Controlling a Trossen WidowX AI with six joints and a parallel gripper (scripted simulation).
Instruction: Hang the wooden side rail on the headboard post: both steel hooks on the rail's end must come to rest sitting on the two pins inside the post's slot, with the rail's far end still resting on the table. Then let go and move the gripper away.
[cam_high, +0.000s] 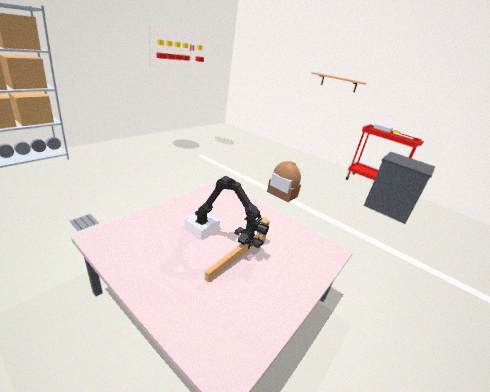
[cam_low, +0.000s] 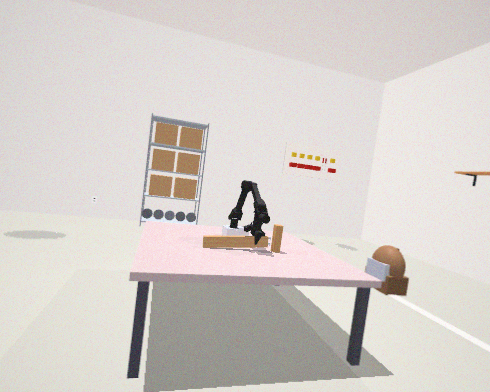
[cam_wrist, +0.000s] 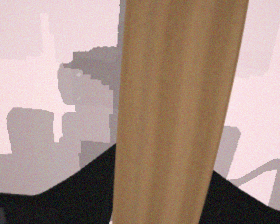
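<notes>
Now: gripper tip 10 mm short of the wooden headboard post, 150 mm to the right of it and 40 mm below it.
</notes>
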